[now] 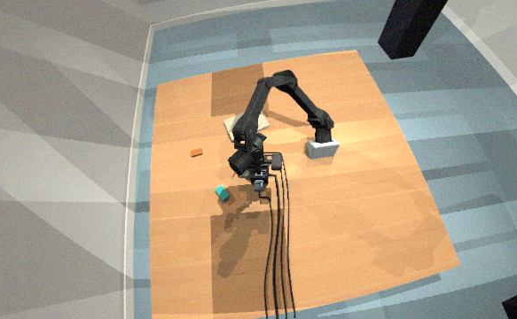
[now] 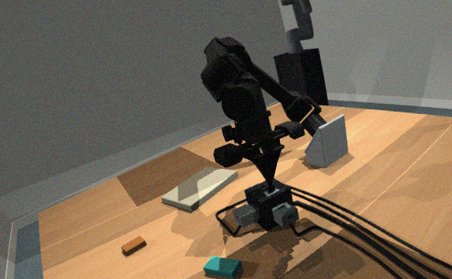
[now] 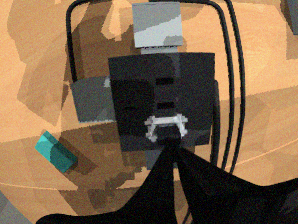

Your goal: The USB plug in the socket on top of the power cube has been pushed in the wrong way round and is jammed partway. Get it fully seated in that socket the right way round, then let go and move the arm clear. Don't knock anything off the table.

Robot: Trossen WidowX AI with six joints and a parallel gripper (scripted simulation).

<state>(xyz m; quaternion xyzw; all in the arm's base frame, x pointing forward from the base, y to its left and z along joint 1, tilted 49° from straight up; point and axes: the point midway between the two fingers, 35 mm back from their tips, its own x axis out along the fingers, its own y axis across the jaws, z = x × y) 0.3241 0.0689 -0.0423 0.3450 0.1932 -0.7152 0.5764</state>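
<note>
The USB socket lies 4 cm below my gripper tip. Also, from my gripper tip: cream slab 31 cm to the right, 10 cm below; brown block 27 cm ahead, 22 cm to the right, 10 cm below; teal block 18 cm ahead, 10 cm below, 2 cm to the left.
</note>
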